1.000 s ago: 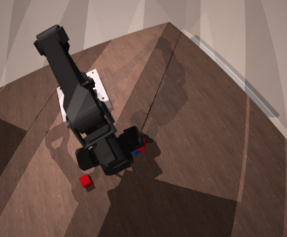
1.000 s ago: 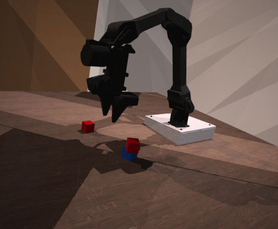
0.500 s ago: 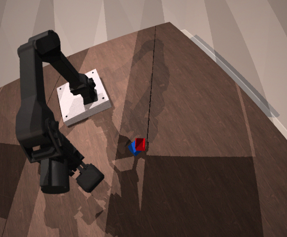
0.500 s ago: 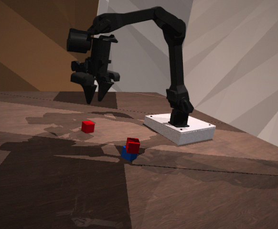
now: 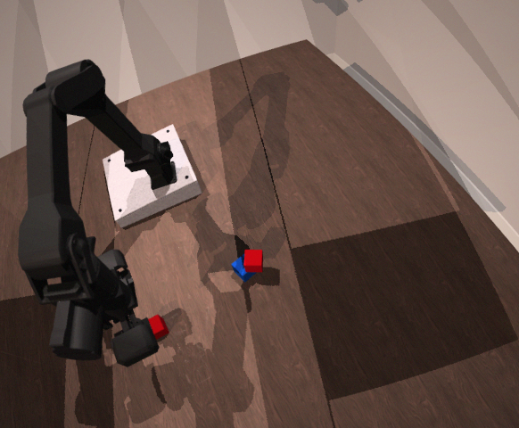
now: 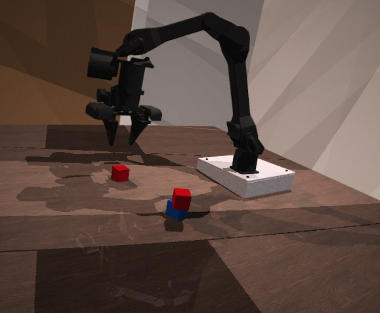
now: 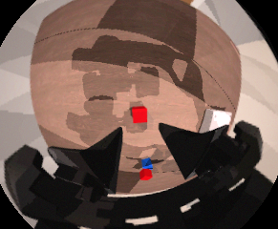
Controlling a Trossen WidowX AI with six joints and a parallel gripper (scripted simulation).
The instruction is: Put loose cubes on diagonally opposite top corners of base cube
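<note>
The red cube is 80 mm behind my gripper tip, 220 mm to the left of it and 40 mm below it. From my gripper tip the other things lie so: blue base cube: 80 mm behind, 200 mm to the left, 80 mm below.
</note>
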